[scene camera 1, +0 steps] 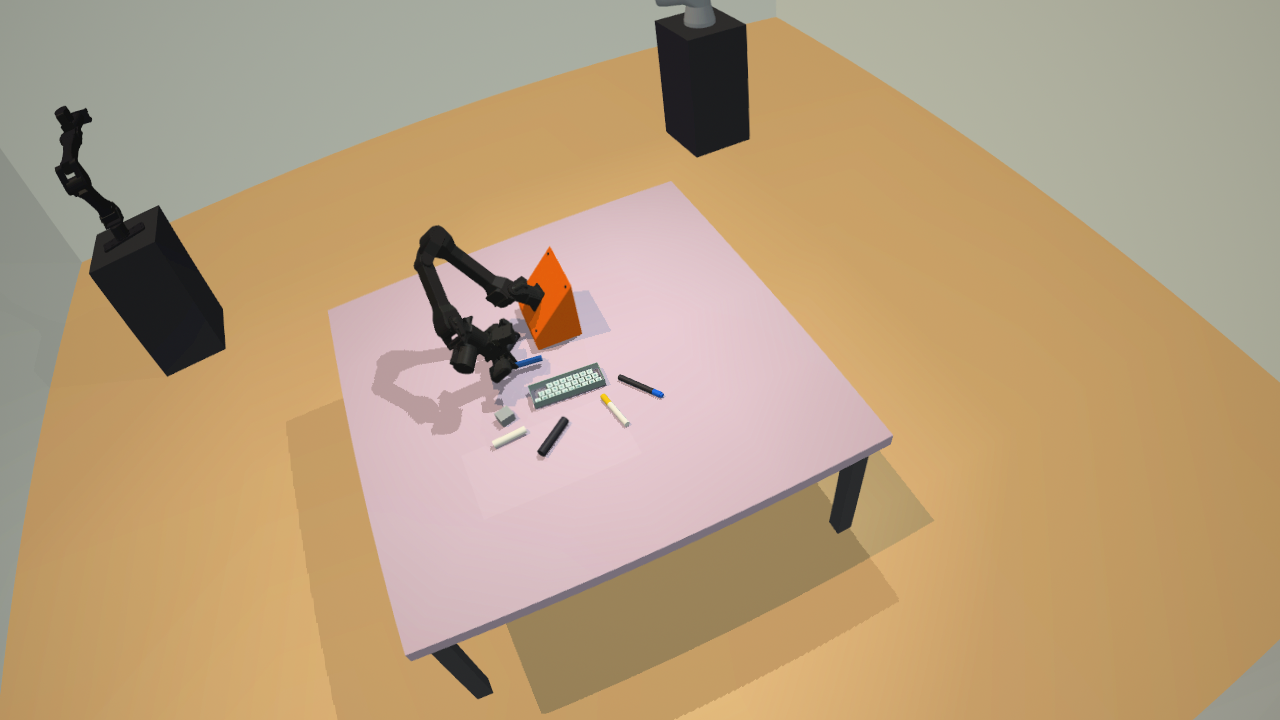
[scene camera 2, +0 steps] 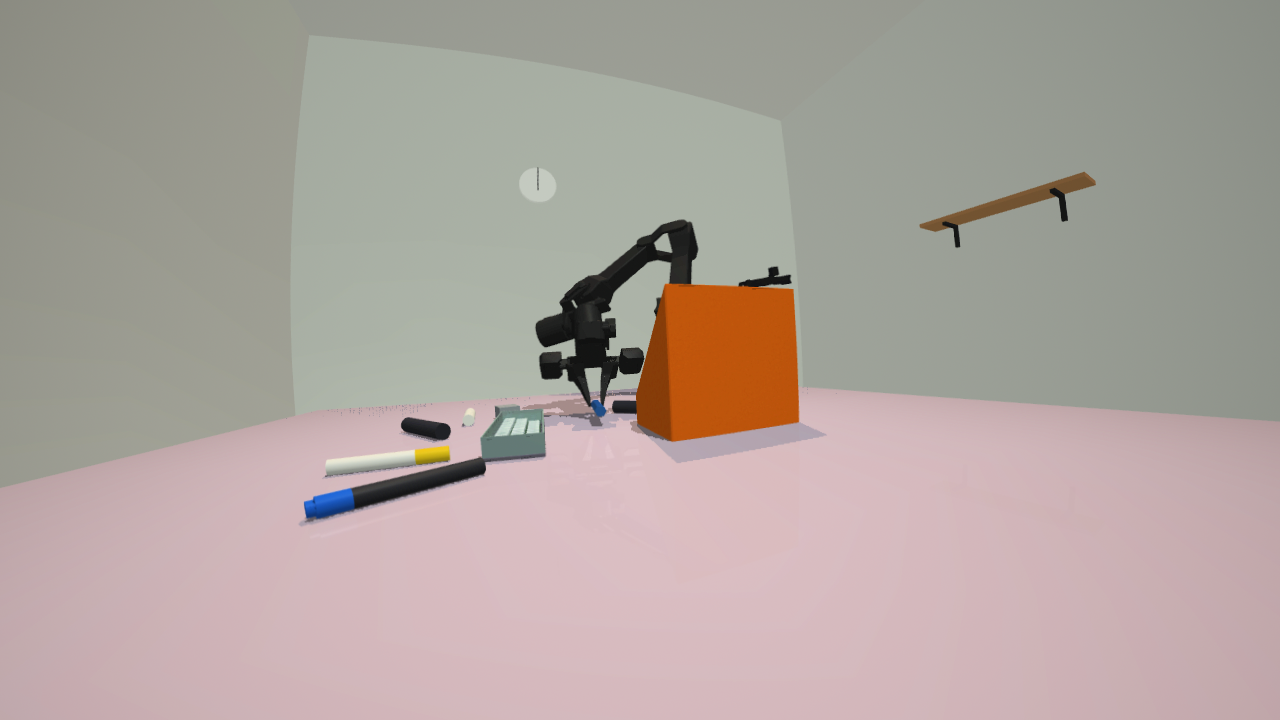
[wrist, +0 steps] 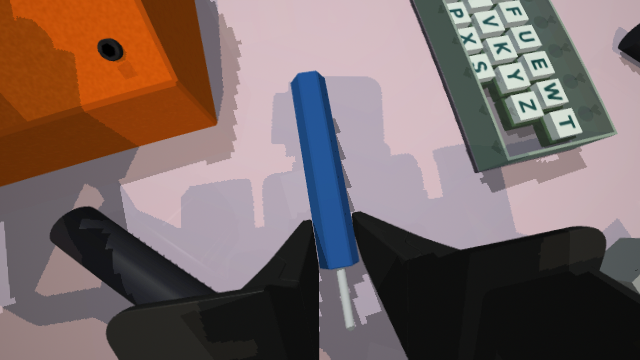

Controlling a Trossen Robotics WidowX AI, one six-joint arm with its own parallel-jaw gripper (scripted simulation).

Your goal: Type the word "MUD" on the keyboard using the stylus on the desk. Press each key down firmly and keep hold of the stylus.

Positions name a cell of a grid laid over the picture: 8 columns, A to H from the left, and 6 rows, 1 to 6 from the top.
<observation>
In view: the gripper (scene camera 2: D4), a stylus (wrist: E5), a yellow-capped marker (scene camera 2: C4), a blue-capped black marker (scene camera 2: C5), a black cylinder (wrist: B5) and a black cylinder (scene camera 2: C4).
The gripper shows as well in scene camera 1 (scene camera 1: D4) and in the wrist view (wrist: E4). The wrist view misses the yellow-capped marker: it is out of frame. The wrist view does not show the blue-capped black marker: it is out of frame.
</observation>
